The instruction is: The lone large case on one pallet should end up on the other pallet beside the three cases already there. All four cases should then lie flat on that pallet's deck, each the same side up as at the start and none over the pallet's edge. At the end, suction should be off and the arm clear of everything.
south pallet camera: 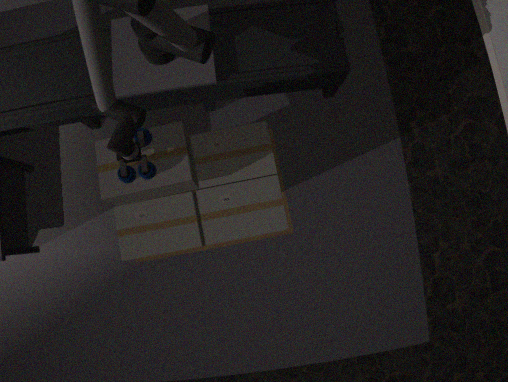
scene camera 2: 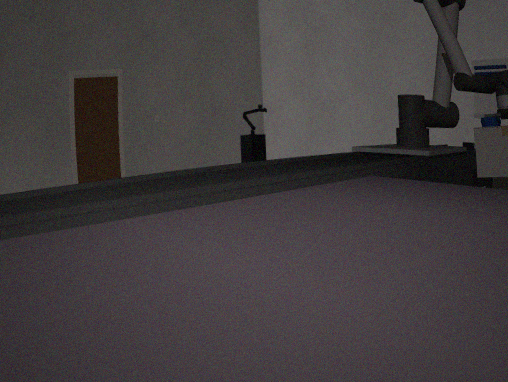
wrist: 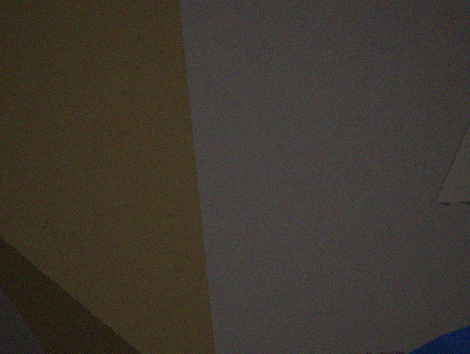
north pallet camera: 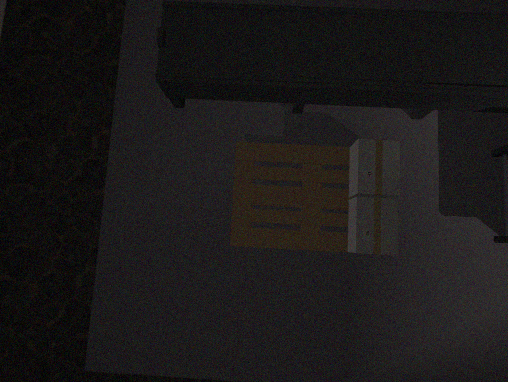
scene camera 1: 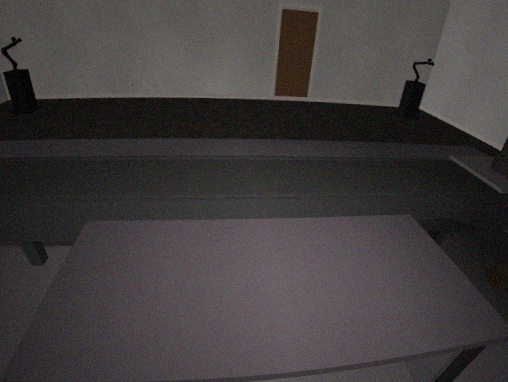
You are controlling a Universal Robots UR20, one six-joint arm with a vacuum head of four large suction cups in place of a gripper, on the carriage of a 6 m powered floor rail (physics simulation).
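Seen in the pictures: end effector, tool point: (wrist: 214, 230); arm's base, origin of the base link: (scene camera 2: 413, 146) (scene camera 1: 505, 171).
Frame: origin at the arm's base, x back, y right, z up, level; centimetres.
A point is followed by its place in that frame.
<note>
The large case (south pallet camera: 170, 172) @[x -89.6, y -2.9, z 16.8 cm] (scene camera 2: 490, 152) @[x -72.8, y 42.7, z 1.8 cm] (wrist: 300, 150) @[x -75.5, y 21.5, z 15.5 cm], pale with a yellow stripe, hangs level under my suction head (south pallet camera: 135, 155) @[x -77.1, y 17.3, z 13.5 cm], whose blue cups are on its top. It looks slightly higher than its neighbours and covers the back-left part of the south pallet. A blue cup (wrist: 450, 345) shows at the wrist view's corner, and blue cups (scene camera 2: 490, 121) @[x -68.8, y 28.4, z 18.2 cm] show in scene camera 2. Three cases, at back right (south pallet camera: 235, 172) @[x -89.2, y -39.8, z -16.1 cm], front right (south pallet camera: 245, 222) @[x -123.2, y -42.1, z -16.2 cm] and front left (south pallet camera: 160, 245) @[x -131.4, y 16.3, z -16.2 cm], lie flat on the south pallet (south pallet camera: 288, 220) @[x -125.4, y -73.3, z -42.6 cm]. The gap under the held case is hidden.
The north pallet (north pallet camera: 310, 195) @[x -99.1, y 449.3, z -42.7 cm] has two pale striped boxes (north pallet camera: 365, 175) @[x -86.4, y 415.2, z -18.1 cm] (north pallet camera: 365, 225) @[x -120.7, y 414.0, z -20.4 cm] at its right end. The rail (scene camera 1: 250, 175) (south pallet camera: 50, 100) runs behind the pallets, with the arm's carriage (south pallet camera: 150, 80) @[x -22.3, y 8.8, z 0.0 cm] on it. A large table (scene camera 1: 250, 300) @[x -101.5, y 228.8, z -4.0 cm] (scene camera 2: 250, 300) @[x -100.6, y 223.0, z -4.0 cm] stands before the rail.
</note>
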